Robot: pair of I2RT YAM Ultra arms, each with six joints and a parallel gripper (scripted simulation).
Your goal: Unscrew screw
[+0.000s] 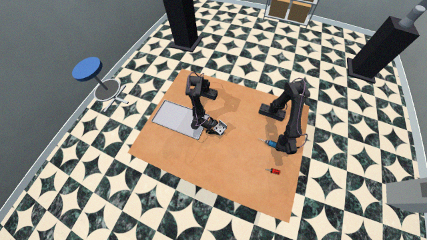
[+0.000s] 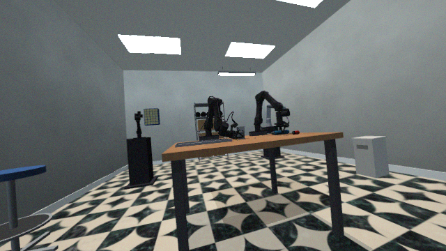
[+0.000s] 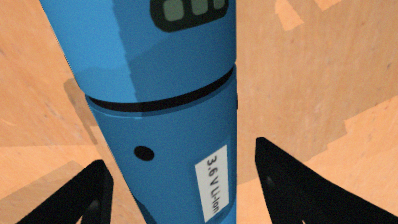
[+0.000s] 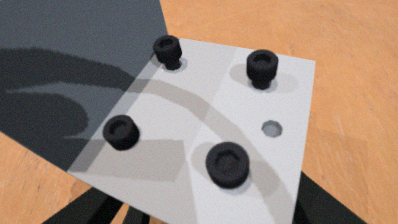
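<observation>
The round joint module is right at my right hand. Also, from my right hand: grey mat (1 cm ahead, 33 cm to the right, 2 cm below); then grey bracket (5 cm above); then screw (1 cm ahead, 2 cm to the right, 5 cm above).
</observation>
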